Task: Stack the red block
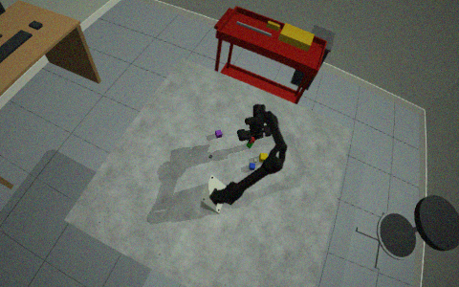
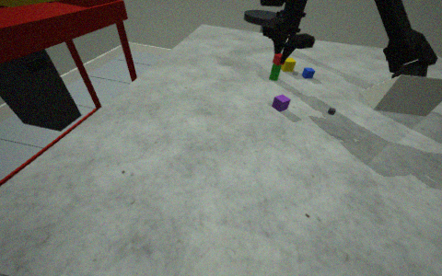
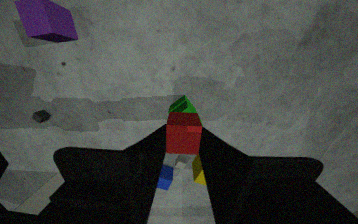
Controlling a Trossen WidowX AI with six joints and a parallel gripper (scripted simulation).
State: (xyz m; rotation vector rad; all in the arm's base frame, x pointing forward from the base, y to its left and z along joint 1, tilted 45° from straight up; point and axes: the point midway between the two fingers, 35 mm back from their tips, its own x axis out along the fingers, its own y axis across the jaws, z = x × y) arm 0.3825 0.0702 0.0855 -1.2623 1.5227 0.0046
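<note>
Right now my gripper tip is 1 cm below the red block. The rest, counted from my gripper tip: blue block: 12 cm behind, 8 cm to the right, 5 cm below; then yellow block: 4 cm behind, 11 cm to the right, 4 cm below; then purple block: 4 cm behind, 19 cm to the left, 5 cm below.
</note>
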